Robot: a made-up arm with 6 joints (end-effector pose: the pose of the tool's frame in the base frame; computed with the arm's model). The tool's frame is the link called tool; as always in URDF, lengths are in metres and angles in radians. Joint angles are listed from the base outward.
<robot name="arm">
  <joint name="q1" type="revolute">
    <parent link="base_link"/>
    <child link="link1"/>
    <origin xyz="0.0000 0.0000 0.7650" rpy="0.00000 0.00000 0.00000"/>
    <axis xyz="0 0 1"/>
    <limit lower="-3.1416" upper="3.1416"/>
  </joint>
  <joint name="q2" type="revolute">
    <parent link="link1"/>
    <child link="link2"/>
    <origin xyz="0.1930 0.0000 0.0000" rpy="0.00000 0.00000 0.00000"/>
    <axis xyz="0 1 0"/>
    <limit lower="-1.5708" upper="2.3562"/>
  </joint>
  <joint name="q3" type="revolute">
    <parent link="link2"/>
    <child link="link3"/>
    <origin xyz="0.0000 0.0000 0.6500" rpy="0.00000 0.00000 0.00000"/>
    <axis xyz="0 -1 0"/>
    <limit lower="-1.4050" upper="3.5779"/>
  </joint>
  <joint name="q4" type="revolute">
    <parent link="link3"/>
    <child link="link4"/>
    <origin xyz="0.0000 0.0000 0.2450" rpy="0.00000 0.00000 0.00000"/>
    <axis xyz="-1 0 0"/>
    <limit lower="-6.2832" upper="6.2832"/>
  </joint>
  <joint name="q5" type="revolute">
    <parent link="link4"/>
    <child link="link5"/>
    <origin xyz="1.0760 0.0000 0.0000" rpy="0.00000 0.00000 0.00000"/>
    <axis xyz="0 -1 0"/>
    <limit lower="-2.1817" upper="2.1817"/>
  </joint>
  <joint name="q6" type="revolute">
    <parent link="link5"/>
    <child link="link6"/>
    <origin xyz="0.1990 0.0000 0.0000" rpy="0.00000 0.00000 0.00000"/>
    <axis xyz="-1 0 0"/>
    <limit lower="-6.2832" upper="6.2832"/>
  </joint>
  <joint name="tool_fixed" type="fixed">
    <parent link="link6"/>
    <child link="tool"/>
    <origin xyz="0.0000 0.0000 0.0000" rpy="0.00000 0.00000 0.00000"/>
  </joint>
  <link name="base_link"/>
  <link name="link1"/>
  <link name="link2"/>
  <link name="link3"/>
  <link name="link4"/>
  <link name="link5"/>
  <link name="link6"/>
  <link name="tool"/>
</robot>
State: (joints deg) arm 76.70 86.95 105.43 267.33 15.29 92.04
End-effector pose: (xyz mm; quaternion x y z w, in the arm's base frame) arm 503.7 1902.9 1431.5 0.1163 -0.1040 0.5053 0.8487
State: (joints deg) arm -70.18 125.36 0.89 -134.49 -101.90 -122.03
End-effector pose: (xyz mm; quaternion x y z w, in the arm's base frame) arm 283.9 -378.0 -680.3 -0.2579 0.1635 -0.1711 0.9367
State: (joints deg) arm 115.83 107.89 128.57 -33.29 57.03 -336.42
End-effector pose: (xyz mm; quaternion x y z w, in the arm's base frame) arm -694.7 1645.5 1343.3 0.5436 -0.2063 0.5542 0.5956
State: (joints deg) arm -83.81 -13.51 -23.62 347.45 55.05 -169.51
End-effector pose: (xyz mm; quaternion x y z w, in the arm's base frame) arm 103.2 -1280.0 1586.1 0.6247 -0.6860 0.2827 0.2433
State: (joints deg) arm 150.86 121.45 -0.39 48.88 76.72 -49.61
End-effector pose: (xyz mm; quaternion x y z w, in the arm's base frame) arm -483.4 102.4 -723.5 0.3687 -0.5228 -0.7679 0.0320
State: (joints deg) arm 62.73 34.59 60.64 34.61 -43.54 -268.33
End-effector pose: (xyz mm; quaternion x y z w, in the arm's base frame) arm 802.4 1386.7 1954.7 -0.8393 -0.2506 0.2389 0.4191
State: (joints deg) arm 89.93 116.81 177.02 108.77 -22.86 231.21
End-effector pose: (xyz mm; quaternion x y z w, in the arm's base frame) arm 74.6 1164.5 1698.9 0.5664 -0.2352 0.5104 0.6028
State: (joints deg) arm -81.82 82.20 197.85 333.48 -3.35 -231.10
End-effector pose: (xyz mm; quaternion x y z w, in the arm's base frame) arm 15.6 -72.3 1900.7 0.6768 0.1108 0.7087 0.1657
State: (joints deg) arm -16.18 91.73 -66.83 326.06 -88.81 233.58
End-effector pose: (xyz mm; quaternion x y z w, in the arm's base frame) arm -97.2 143.9 276.2 0.3325 -0.2591 0.7141 0.5589
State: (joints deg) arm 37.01 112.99 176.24 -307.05 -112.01 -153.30
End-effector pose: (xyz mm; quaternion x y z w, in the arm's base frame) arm 985.1 558.2 1465.6 0.8587 -0.0797 -0.3730 0.3423
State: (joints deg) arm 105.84 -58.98 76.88 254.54 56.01 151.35
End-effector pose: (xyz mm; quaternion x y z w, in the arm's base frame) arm 523.1 -1261.2 1782.5 0.6413 -0.2193 0.1837 0.7120
